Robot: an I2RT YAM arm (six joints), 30 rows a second.
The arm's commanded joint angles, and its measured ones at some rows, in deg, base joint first. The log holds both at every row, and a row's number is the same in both.
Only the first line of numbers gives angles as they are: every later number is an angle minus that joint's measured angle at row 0.
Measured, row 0:
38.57, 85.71, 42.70, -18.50, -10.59, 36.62
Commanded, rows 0 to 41:
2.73, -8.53, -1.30, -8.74, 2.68, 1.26
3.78, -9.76, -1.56, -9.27, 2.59, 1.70
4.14, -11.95, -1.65, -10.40, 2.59, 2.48
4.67, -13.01, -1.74, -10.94, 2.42, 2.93
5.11, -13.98, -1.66, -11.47, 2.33, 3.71
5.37, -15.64, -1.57, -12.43, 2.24, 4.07
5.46, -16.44, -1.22, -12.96, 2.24, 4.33
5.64, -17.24, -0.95, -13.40, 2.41, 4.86
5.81, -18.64, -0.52, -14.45, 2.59, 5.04
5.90, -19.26, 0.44, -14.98, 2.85, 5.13
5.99, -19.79, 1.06, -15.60, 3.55, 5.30
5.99, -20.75, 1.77, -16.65, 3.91, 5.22
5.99, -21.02, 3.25, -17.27, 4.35, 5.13
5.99, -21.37, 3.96, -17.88, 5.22, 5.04
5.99, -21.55, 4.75, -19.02, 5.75, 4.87
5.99, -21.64, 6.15, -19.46, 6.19, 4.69
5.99, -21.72, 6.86, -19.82, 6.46, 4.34
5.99, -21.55, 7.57, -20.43, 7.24, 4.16
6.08, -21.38, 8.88, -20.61, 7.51, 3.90
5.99, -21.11, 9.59, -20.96, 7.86, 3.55
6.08, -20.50, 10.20, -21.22, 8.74, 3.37
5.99, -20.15, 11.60, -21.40, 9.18, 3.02
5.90, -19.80, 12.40, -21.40, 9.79, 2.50
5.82, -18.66, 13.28, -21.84, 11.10, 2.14
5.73, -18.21, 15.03, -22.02, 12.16, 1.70
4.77, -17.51, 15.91, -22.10, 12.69, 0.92
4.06, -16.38, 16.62, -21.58, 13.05, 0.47
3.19, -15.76, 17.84, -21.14, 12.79, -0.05
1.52, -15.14, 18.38, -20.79, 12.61, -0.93
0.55, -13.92, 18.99, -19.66, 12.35, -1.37
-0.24, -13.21, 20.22, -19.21, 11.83, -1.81
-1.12, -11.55, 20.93, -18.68, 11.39, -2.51
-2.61, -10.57, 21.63, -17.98, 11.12, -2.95
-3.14, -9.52, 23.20, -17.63, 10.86, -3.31
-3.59, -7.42, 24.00, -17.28, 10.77, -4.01
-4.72, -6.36, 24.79, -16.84, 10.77, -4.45
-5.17, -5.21, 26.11, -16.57, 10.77, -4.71
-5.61, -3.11, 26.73, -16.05, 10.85, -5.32
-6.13, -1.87, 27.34, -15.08, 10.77, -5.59
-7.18, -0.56, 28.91, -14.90, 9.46, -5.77
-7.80, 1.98, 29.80, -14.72, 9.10, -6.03
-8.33, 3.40, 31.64, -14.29, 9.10, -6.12
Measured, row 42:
-5.82, -1.31, 25.99, -16.83, 8.70, -3.47
